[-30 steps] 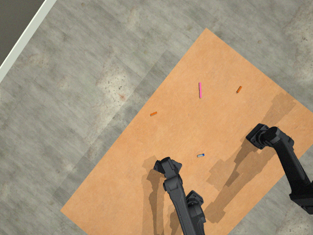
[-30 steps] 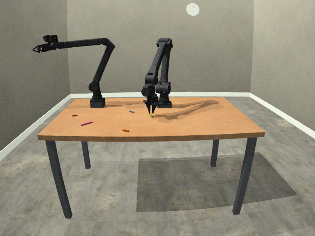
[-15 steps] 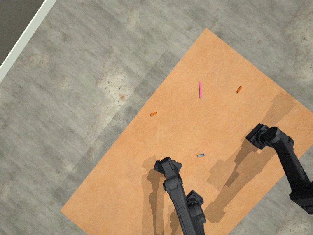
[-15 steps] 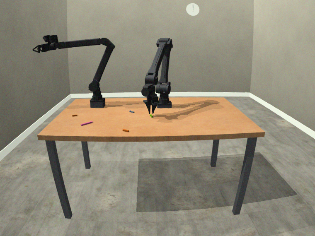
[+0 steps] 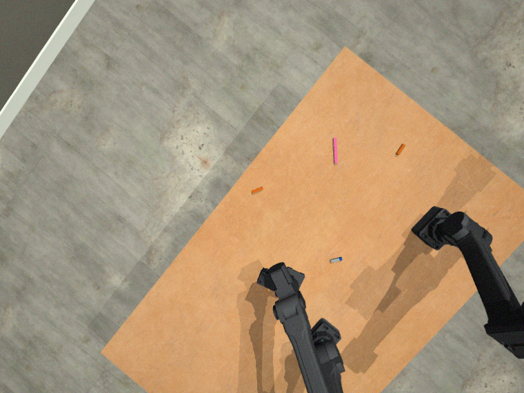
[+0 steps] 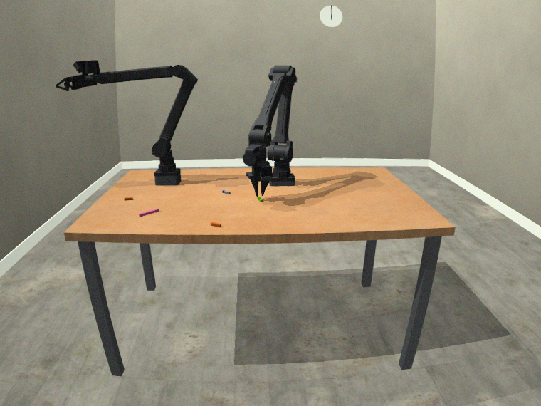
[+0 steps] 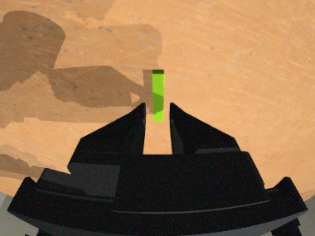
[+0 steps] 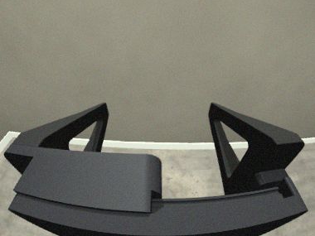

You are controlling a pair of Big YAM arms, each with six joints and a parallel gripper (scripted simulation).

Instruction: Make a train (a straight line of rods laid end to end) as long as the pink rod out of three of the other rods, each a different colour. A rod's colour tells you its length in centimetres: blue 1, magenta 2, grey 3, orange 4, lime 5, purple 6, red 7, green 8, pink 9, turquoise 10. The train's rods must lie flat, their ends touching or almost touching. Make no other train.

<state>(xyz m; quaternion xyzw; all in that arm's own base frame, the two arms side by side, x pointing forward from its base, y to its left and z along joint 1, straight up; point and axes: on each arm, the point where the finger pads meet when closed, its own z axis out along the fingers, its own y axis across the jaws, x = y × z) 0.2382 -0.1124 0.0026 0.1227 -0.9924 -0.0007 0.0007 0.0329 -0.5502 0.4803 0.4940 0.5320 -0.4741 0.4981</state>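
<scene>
My left hand is 20 mm above the lime rod. The rest, counted from my left hand: pink rod 180 mm ahead, 430 mm to the right, 20 mm below; grey rod 90 mm behind, 150 mm to the right, 20 mm below; blue rod 100 mm behind, 160 mm to the right, 20 mm below.
</scene>
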